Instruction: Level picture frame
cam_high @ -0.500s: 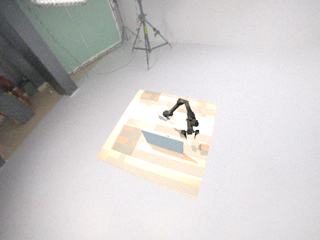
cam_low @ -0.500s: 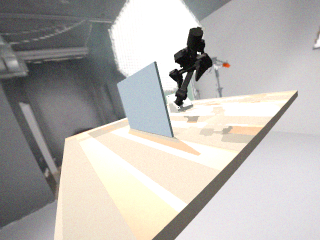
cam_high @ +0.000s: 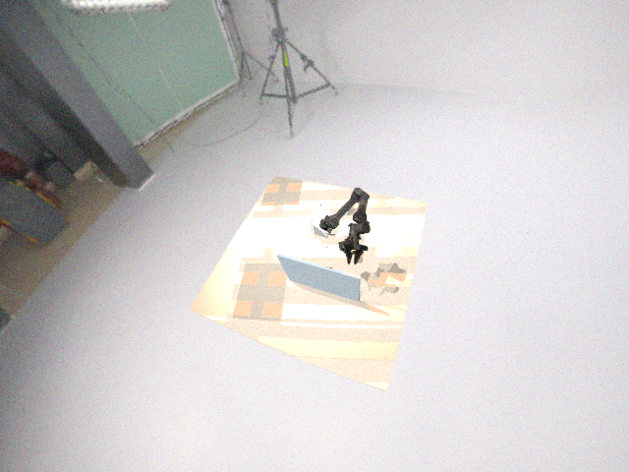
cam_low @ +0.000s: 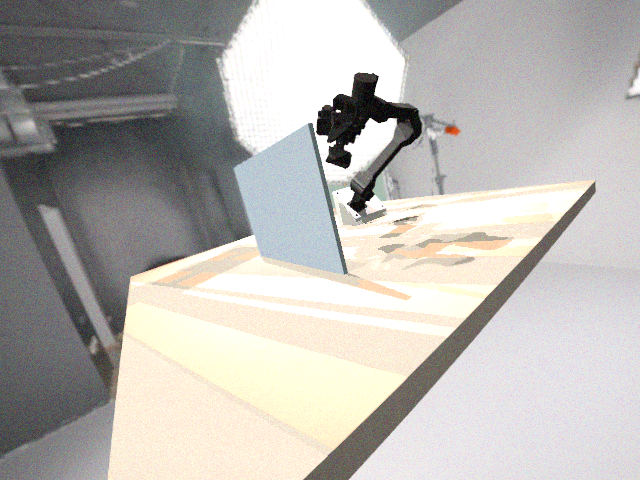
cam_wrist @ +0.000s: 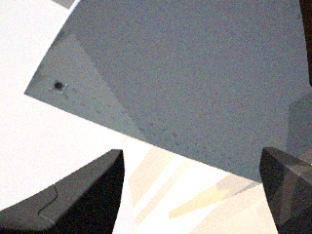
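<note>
The picture frame is 160 mm to the right of my gripper tip, 90 mm below it and 50 mm ahead of it. From my gripper tip the other things lie so: wall panel 170 mm to the right, 110 mm below, 60 mm ahead.
</note>
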